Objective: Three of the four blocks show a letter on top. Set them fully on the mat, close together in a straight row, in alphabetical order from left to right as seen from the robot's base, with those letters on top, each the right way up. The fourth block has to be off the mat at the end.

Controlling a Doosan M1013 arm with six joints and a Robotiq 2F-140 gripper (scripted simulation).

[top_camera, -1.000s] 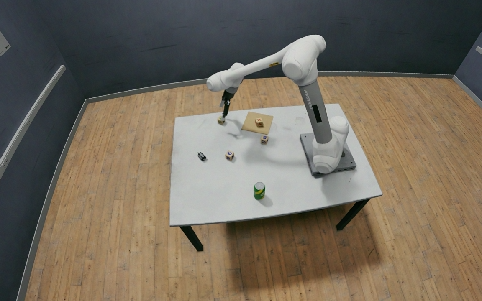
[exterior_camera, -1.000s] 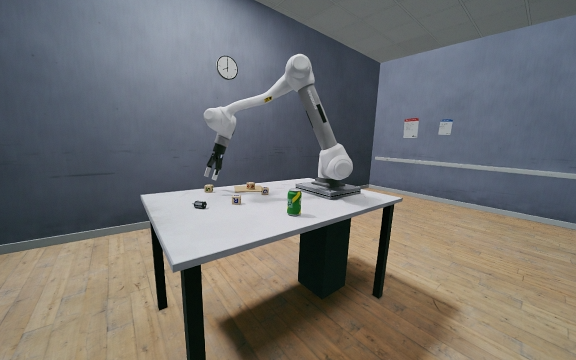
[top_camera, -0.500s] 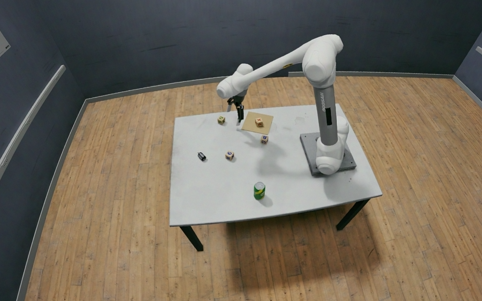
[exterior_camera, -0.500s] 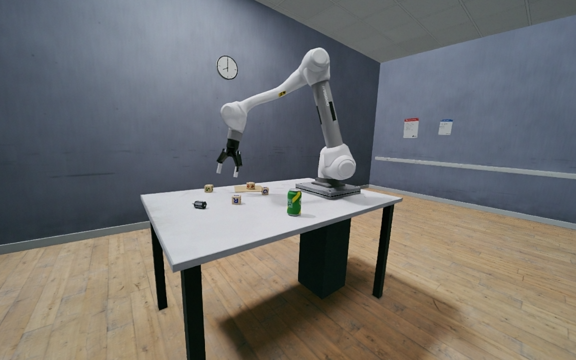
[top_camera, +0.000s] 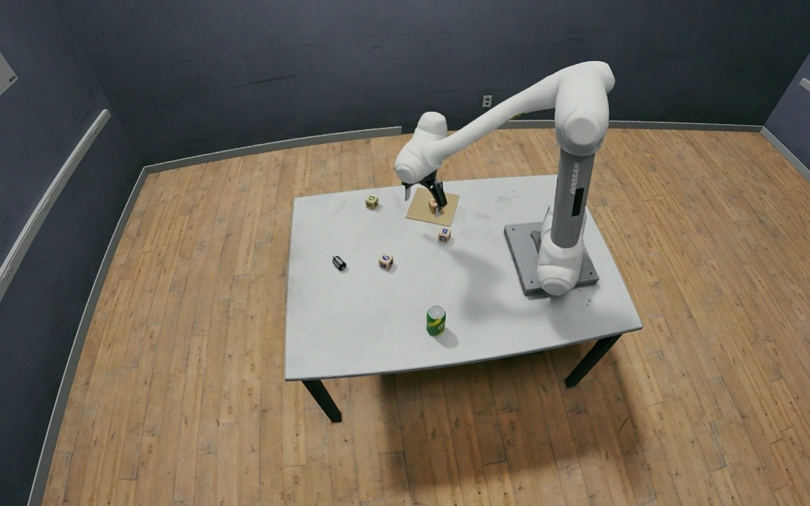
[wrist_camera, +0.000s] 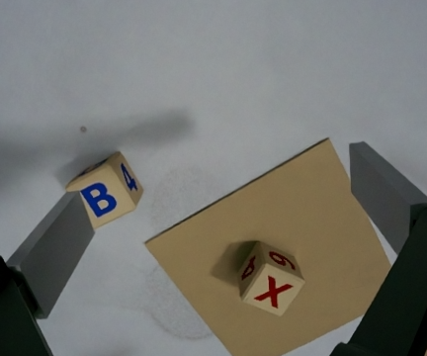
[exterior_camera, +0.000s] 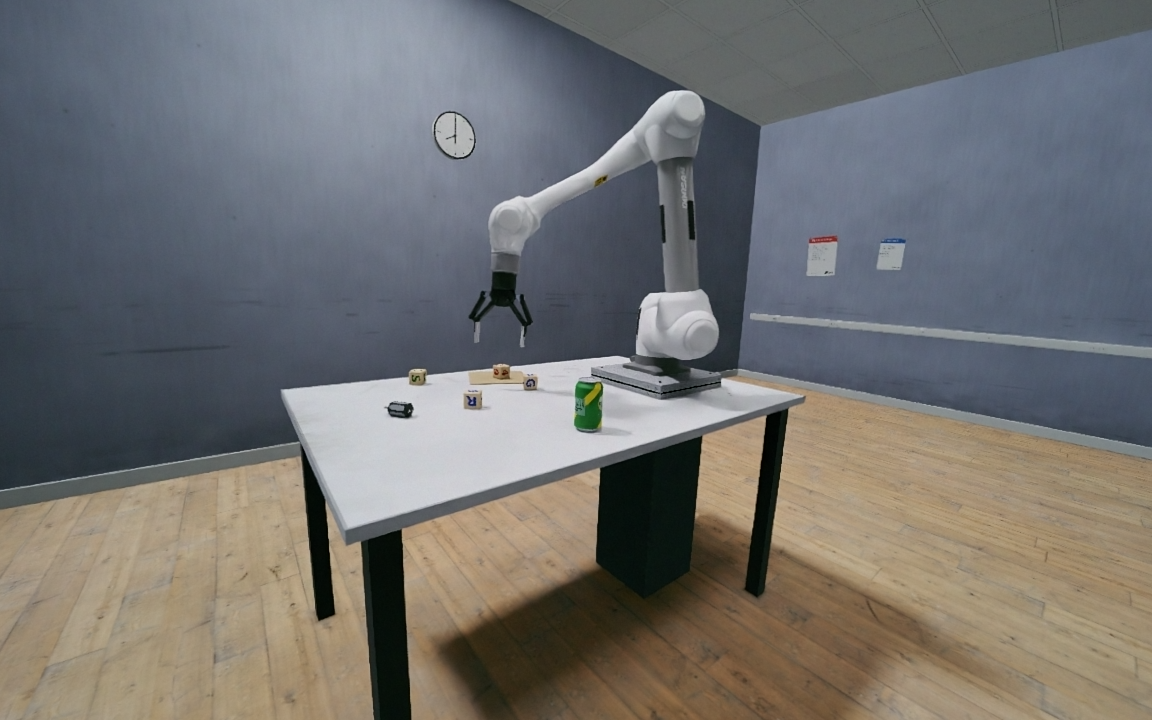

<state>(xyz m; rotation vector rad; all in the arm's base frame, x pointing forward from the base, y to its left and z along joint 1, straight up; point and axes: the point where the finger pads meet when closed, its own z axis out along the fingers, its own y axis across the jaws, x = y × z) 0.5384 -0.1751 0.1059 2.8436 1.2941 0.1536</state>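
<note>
Right now the tan mat is 60 mm behind my hand, 140 mm to the right of it and 150 mm below it. From my hand the other things lie so: black object (350 mm ahead, 140 mm to the left, 130 mm below); block (160 mm ahead, 160 mm to the left, 130 mm below); can (10 mm behind, 460 mm to the left, 90 mm below).
</note>
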